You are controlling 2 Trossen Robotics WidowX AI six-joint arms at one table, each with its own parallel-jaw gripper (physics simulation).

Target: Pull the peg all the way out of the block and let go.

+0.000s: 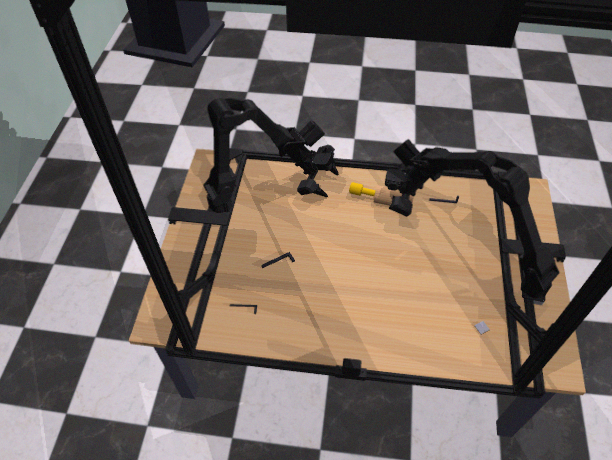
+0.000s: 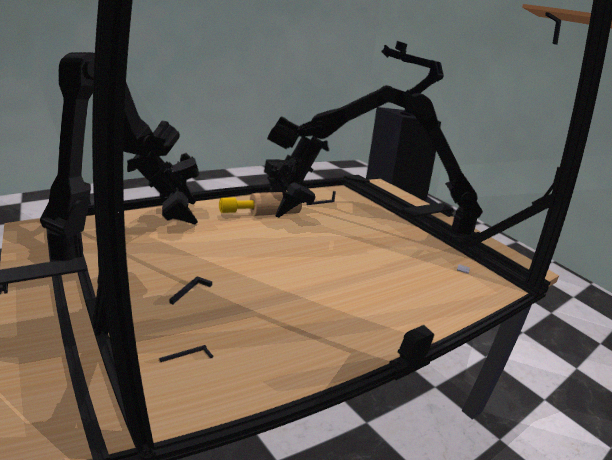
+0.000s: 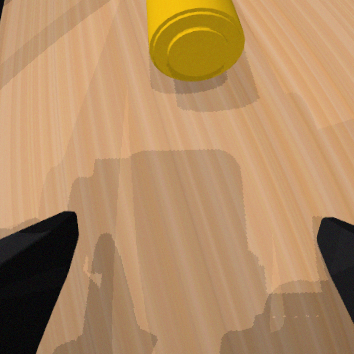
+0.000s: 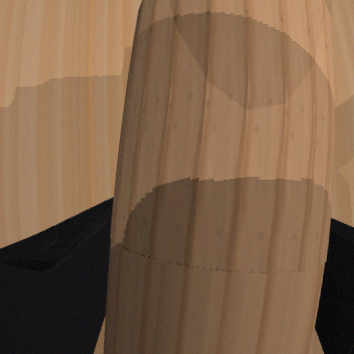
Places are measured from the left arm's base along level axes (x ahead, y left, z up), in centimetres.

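Pixels of known places: left gripper, between the fingertips: [image 1: 332, 185] [image 2: 195, 213] [image 3: 202, 227]; right gripper, between the fingertips: [image 1: 391, 202] [image 2: 272, 212] [image 4: 207, 211]; left arm's base, origin of its link: [image 1: 220, 207] [image 2: 66, 256]; right arm's base, origin of its link: [image 1: 533, 290] [image 2: 462, 231].
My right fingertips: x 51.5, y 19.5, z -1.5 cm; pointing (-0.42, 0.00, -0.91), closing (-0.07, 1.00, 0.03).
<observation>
Ahead of a thing's pixels: the offset from my right fingertips to its middle. "spot": to the spot under its first point.
The yellow peg {dy -0.1, dx -7.6, dz +2.4 cm} [image 1: 356, 189] [image 2: 227, 205] [image 3: 197, 45] lies level, its wide head to the left and its thinner shaft running into the end of the block. The block {dy +0.0, dx +0.6, dz +2.4 cm} [image 1: 382, 195] [image 2: 261, 204] [image 4: 225, 150] is a brown wooden cylinder lying on its side. My left gripper [image 1: 332, 184] [image 2: 194, 211] [image 3: 202, 227] is open and empty, low over the table to the left of the peg's head, with a gap between them. My right gripper [image 1: 397, 194] [image 2: 280, 202] [image 4: 207, 211] is shut on the block, one finger on each side. The shaft's inner part is hidden inside the block.
Black L-shaped keys lie left of centre [image 1: 276, 260] [image 2: 185, 290], nearer the front left [image 1: 243, 305] [image 2: 182, 353] and right of the block {dy +5.6, dx +16.1, dz +1.2 cm} [image 1: 443, 200] [image 2: 321, 202]. A small grey square {spot: dy -36.8, dx +33.4, dz -0.1 cm} [image 1: 481, 327] [image 2: 463, 269] lies at the right. A black frame rail [image 1: 280, 364] edges the table.
</observation>
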